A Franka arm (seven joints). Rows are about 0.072 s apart.
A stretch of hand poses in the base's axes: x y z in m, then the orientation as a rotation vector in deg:
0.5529, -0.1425, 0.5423, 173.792, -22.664, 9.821
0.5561, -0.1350, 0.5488, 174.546, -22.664, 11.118
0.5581, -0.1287, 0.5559, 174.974, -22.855, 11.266
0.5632, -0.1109, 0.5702, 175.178, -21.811, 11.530
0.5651, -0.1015, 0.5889, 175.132, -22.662, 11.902
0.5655, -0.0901, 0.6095, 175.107, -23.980, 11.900
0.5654, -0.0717, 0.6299, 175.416, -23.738, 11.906
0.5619, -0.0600, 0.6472, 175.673, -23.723, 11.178
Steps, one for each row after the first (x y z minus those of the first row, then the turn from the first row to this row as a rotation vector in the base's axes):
0.0032, 0.0075, 0.0065, 0.705, -0.910, 0.141
0.0052, 0.0138, 0.0136, 1.152, -1.049, 0.083
0.0103, 0.0316, 0.0279, 1.182, -1.195, 0.780
0.0122, 0.0410, 0.0466, 1.263, -1.467, 0.245
0.0126, 0.0524, 0.0672, 1.454, -1.518, -0.593
0.0125, 0.0708, 0.0876, 1.717, -1.537, -0.396
0.0090, 0.0825, 0.1049, 1.981, -1.087, -0.372

